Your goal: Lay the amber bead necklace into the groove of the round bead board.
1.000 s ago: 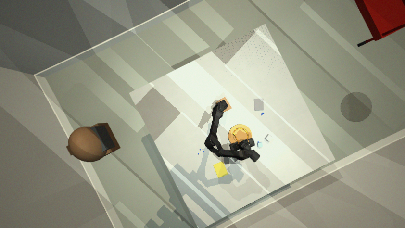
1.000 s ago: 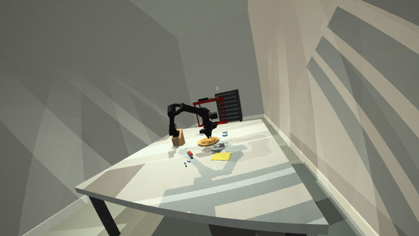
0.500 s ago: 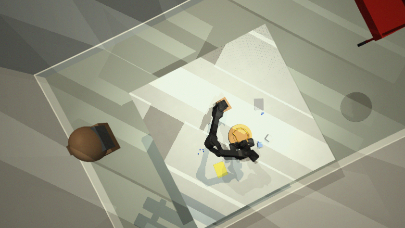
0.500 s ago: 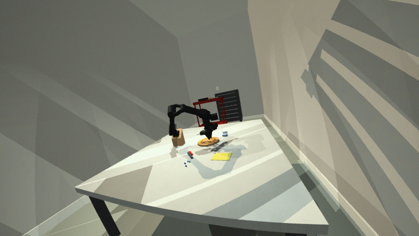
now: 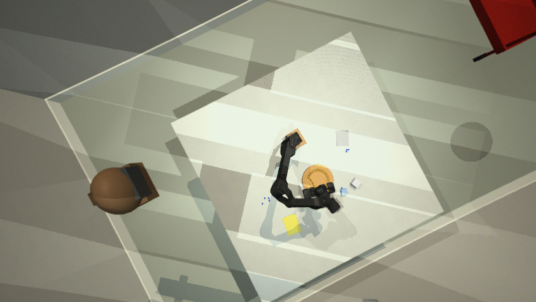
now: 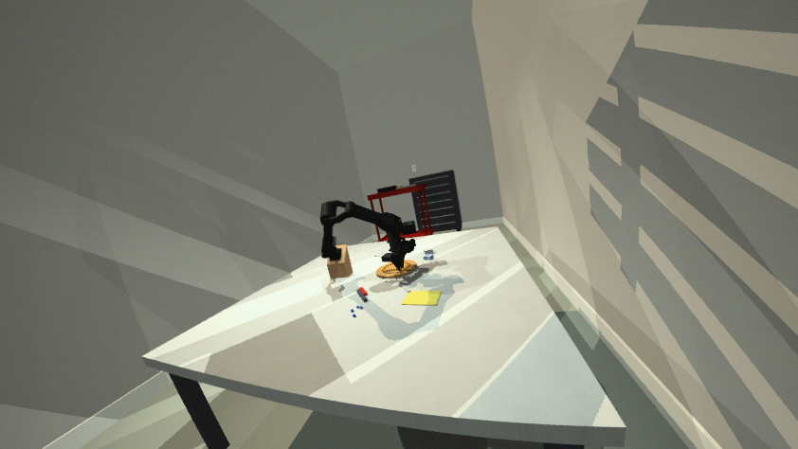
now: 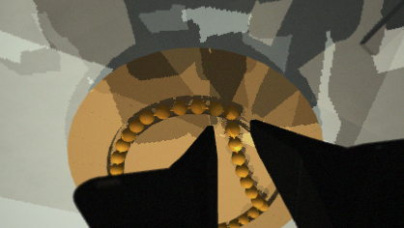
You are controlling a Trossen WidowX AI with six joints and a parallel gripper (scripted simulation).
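Right now the round bead board is 40 mm to the left of my gripper tip, 30 mm behind it and 10 mm below it. Round my gripper tip: light blue cube: 150 mm to the left, 120 mm ahead, 10 mm below; then red-handled tool: 190 mm to the right, 120 mm behind, 10 mm below; then white cube: 240 mm to the left, 110 mm ahead.
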